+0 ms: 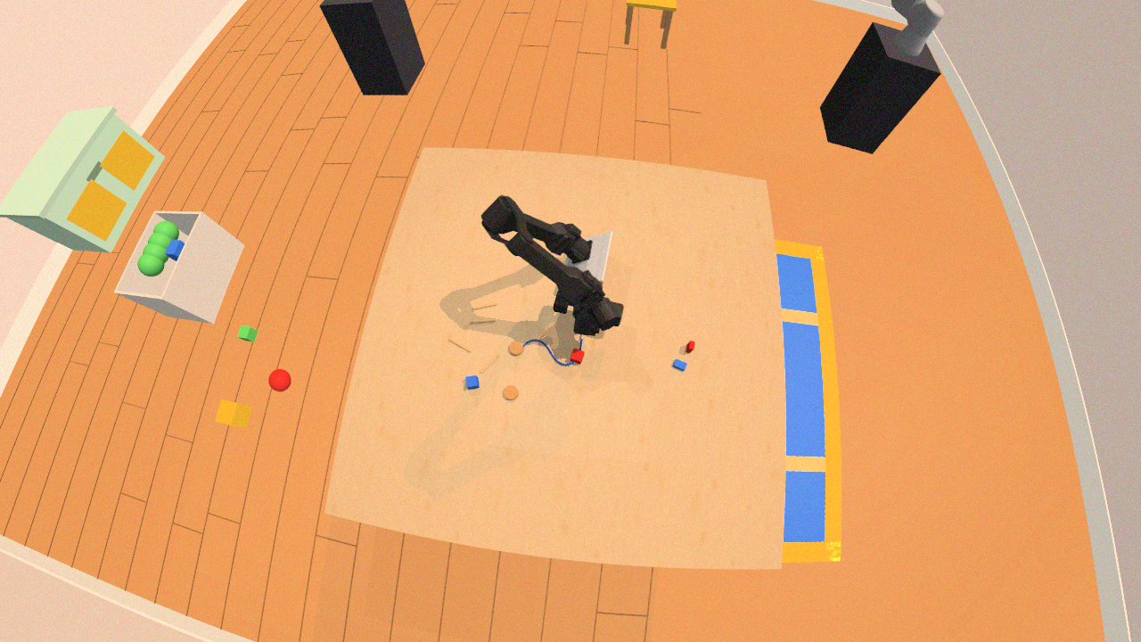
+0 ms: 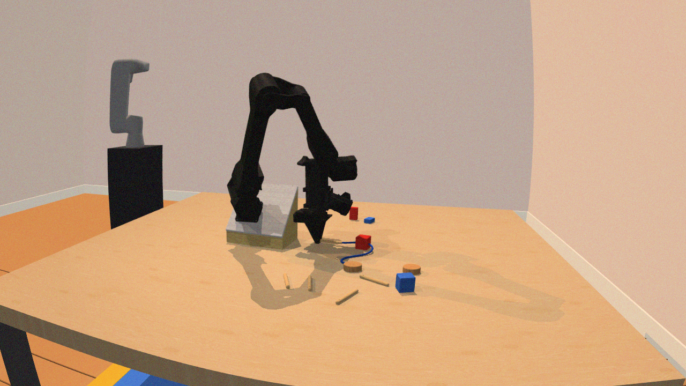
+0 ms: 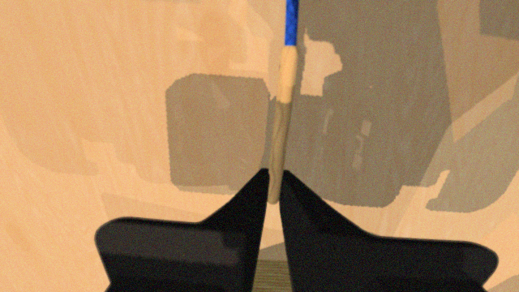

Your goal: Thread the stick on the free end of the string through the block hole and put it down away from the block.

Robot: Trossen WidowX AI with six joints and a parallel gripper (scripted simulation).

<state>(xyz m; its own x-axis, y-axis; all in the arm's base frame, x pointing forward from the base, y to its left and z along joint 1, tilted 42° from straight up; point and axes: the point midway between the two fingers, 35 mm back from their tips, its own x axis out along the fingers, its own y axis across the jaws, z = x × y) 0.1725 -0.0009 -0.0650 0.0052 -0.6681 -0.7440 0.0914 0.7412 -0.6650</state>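
Now: the thin wooden stick 4 cm ahead of my gripper tip and 1 cm above it. Also, from my gripper tip: red cube 12 cm ahead, 2 cm above, 1 cm to the right; small red block 31 cm to the left, 4 cm ahead, 2 cm above; small blue piece 28 cm to the left, 10 cm ahead, 1 cm above.
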